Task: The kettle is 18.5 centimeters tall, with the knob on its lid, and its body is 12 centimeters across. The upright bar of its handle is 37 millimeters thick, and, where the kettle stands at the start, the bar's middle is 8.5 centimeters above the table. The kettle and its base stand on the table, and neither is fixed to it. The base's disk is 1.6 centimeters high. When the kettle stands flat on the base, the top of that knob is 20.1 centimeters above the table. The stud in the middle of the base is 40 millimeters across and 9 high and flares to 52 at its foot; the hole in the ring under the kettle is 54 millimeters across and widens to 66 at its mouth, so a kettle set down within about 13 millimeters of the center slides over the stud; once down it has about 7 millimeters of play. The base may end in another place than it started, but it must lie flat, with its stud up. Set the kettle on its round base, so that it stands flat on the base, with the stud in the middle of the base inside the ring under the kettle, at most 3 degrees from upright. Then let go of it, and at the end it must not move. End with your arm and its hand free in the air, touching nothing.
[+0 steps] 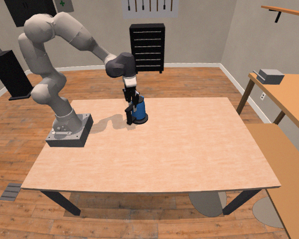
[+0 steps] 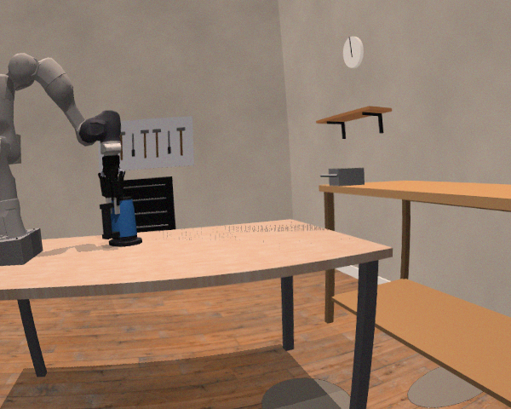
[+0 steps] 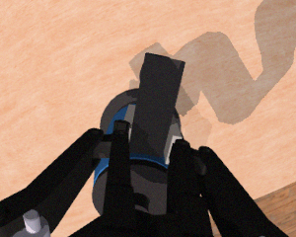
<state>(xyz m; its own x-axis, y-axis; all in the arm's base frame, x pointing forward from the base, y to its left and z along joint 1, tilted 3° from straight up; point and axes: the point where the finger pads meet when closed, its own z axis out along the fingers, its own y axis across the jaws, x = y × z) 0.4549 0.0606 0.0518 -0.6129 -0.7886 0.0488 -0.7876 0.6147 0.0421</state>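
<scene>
Now: hand 50 mm above the blue kettle, 30 mm to the right of it and 20 mm short of it. Round my hand: round base 150 mm below, 50 mm to the left, 40 mm ahead.
</scene>
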